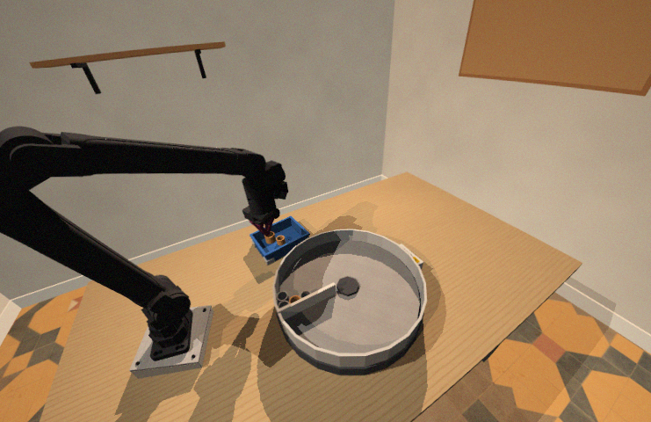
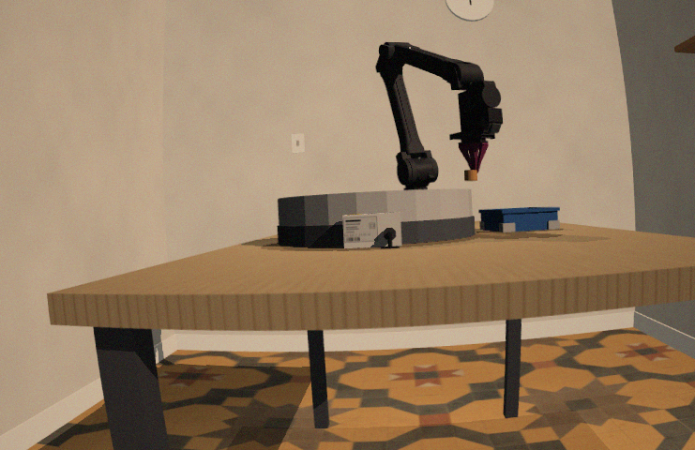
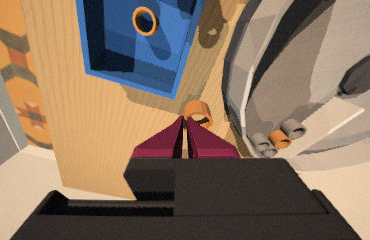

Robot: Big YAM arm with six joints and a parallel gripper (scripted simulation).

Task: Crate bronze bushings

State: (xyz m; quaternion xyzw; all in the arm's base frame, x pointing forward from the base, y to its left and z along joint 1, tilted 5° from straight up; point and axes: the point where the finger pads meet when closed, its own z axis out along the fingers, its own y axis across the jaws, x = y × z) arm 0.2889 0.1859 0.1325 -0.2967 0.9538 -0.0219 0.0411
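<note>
Right now the blue crate is 12 cm below my hand, 10 cm to the left of it and 4 cm ahead of it. Round my hand: grey turning table: 22 cm to the right, 19 cm ahead, 10 cm below.
</note>
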